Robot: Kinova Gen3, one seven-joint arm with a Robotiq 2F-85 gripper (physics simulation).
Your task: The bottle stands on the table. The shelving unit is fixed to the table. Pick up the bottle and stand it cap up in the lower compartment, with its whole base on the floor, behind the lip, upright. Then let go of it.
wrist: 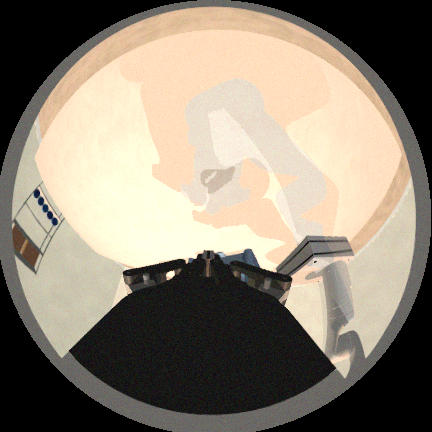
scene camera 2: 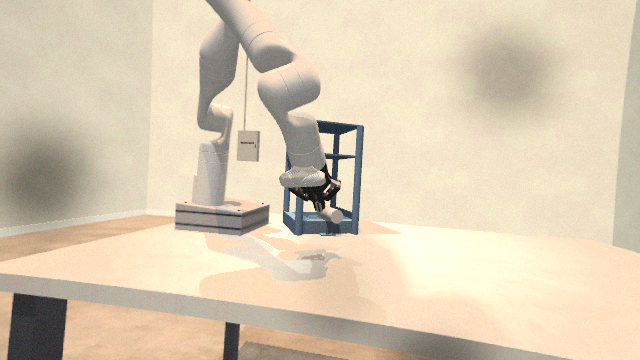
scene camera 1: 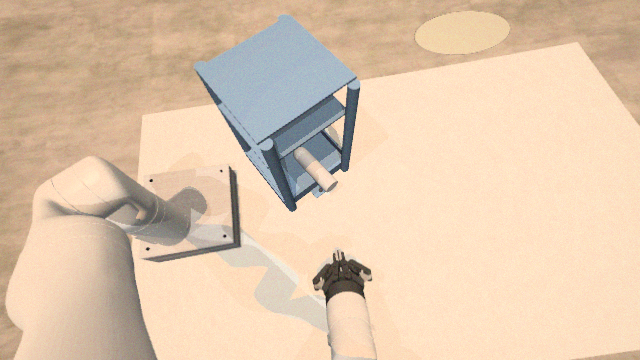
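Seen in the pictures: gripper, fingertip midpoint: (wrist: 208, 256) (scene camera 2: 320, 209) (scene camera 1: 338, 253); arm's base, origin of the base link: (wrist: 331, 266) (scene camera 2: 209, 203) (scene camera 1: 171, 227).
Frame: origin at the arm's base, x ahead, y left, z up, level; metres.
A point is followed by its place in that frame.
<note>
The pale bottle (scene camera 1: 316, 169) @(x 0.400, y 0.046, z 0.006 m) (scene camera 2: 332, 215) @(x 0.414, y -0.014, z -0.012 m) lies tipped over at the front of the lower compartment. Its rounded cap end points into the compartment and its flat base sticks out past the front lip (scene camera 2: 311, 228) @(x 0.346, y 0.012, z -0.063 m), towards the table. Whether it rests on the lip is hard to tell. The blue shelving unit (scene camera 1: 277, 75) @(x 0.359, y 0.123, z 0.297 m) (scene camera 2: 359, 180) @(x 0.498, y 0.054, z 0.104 m) stands upright, partly hidden by the arm in the second scene view. My gripper (scene camera 1: 338, 254) @(x 0.388, y -0.187, z 0.028 m) (scene camera 2: 319, 206) @(x 0.388, y -0.187, z 0.028 m) (wrist: 208, 256) @(x 0.388, y -0.187, z 0.028 m) is shut and empty, above the table in front of the unit, apart from the bottle. The bottle cannot be made out in the wrist view.
The robot's base plate (scene camera 1: 212, 220) @(x 0.100, y -0.009, z -0.007 m) (scene camera 2: 220, 220) @(x 0.074, y -0.073, z -0.040 m) (wrist: 320, 246) @(x 0.101, y -0.076, z -0.043 m) is on the table left of the unit in the scene views. A small bracket (scene camera 1: 318, 192) @(x 0.392, y 0.010, z -0.078 m) (scene camera 2: 327, 234) @(x 0.401, y 0.005, z -0.078 m) sits at the unit's front foot. The unit's corner posts flank the opening, and a middle shelf (scene camera 1: 312, 122) @(x 0.408, y 0.074, z 0.190 m) hangs above it.
</note>
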